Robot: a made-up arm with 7 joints.
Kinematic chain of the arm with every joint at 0, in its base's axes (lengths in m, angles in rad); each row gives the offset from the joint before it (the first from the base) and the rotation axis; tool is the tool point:
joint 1: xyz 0 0 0.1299 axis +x
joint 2: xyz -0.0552 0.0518 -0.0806 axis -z
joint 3: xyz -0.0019 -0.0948 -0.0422 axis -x
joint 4: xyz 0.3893 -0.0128 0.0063 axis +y
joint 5: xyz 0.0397 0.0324 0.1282 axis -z
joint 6: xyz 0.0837 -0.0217 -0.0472 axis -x
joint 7: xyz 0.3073 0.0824 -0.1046 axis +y
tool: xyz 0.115 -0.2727 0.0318
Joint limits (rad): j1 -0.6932..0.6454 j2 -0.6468..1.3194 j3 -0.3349..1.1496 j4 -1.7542..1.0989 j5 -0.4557..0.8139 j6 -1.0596..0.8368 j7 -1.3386..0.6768
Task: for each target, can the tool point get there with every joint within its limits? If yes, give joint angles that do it. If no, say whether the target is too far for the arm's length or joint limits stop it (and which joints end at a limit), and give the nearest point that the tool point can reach.
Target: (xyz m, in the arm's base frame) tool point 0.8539 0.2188 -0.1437
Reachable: yes | joints 0.4483 -0.2739 0.0494 0.4191 -0.1179 -0.3095 -0.3633
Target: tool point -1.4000 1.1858 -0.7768
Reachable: no: too far | nearest point -0.1705 0.4697 -0.1660 | short by 1.548 m
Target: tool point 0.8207 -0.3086 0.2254
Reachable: yes | joints -0.5120 -0.0006 0.9522 0.3517 0.0593 -0.2421 -0.1698
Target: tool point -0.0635 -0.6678 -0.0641
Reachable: yes | joints 0.3498 0.9310 0.7459 0.4553 0.6801 -0.6372 -1.1844
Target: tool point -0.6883 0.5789 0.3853
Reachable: no: joint limits stop it (at a limit: joint 2, joint 3, joint 4, joint 5, joint 6) | nearest point -0.2247 0.4291 0.3192 | short by 0.492 m
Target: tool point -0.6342 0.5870 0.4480
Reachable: no: joint limits stop it (at a limit: joint 2, joint 3, joint 4, joint 5, joint 6) | nearest point -0.2222 0.4178 0.3563 | short by 0.455 m
